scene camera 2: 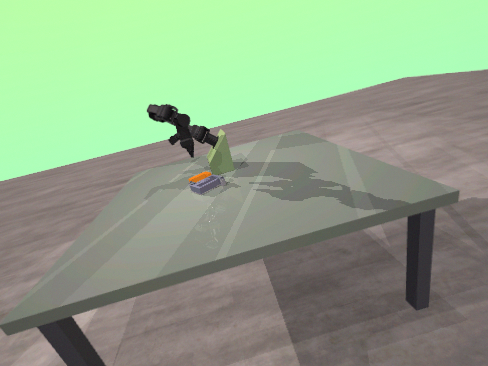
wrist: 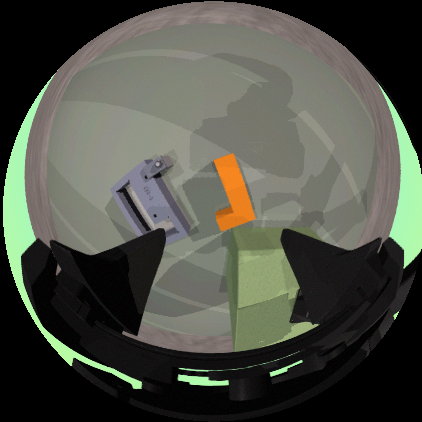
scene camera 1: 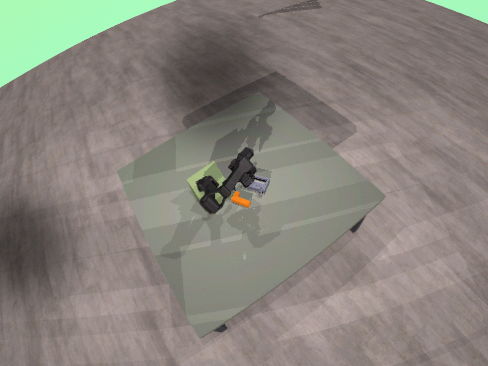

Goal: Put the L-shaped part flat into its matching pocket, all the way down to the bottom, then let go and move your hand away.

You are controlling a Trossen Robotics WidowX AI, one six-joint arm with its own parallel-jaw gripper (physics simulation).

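Places are measured from the arm's base along level axes (x back, y down, z right), in metres.
Pixels of known places: gripper, fingertip midpoint: (scene camera 2: pixel 192 155) (wrist: pixel 225 235) (scene camera 1: pixel 241 185); arm's base, link origin: (scene camera 2: pixel 215 141) (scene camera 1: pixel 202 185).
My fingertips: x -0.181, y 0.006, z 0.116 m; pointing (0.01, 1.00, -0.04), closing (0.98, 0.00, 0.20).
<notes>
For each thing: its middle in the pictures, then the offset to it from my fingertips. "pt": a spot on its surface instead. Level surfaces: height alone.
- orange L-shaped part, body centre: (wrist: pixel 225 191) (scene camera 2: pixel 200 178) (scene camera 1: pixel 242 199) dx +0.014, dy +0.135, dz -0.001 m
- pocket block, body centre: (wrist: pixel 147 208) (scene camera 2: pixel 207 183) (scene camera 1: pixel 256 182) dx -0.111, dy +0.126, dz -0.053 m
- small bracket, surface spot: (wrist: pixel 158 164) pt dx -0.090, dy +0.102, dz +0.027 m
- table, surface height: dy +0.150 m
The orange L-shaped part (scene camera 1: pixel 241 200) (scene camera 2: pixel 200 177) (wrist: pixel 237 192) lies flat on the table, beside and apart from the blue-grey pocket block. The pocket block (scene camera 1: pixel 261 185) (scene camera 2: pixel 204 188) (wrist: pixel 152 192) has an L-shaped recess with a pale floor, and nothing sits in the part of it that shows. In the wrist view the left finger covers a little of its lower edge. My gripper (scene camera 2: pixel 192 155) (wrist: pixel 225 235) is open and empty, above the table. In the wrist view the part shows just beyond the gap between the fingertips, and the block shows beyond the left fingertip.
A green wedge-shaped block (scene camera 1: pixel 214 170) (scene camera 2: pixel 221 161) (wrist: pixel 257 280) stands by the arm's base, close to the foot end of the orange part. A small bracket (wrist: pixel 158 164) sticks out at the pocket block's upper corner. The table (scene camera 1: pixel 300 210) (scene camera 2: pixel 150 240) carries them all.
</notes>
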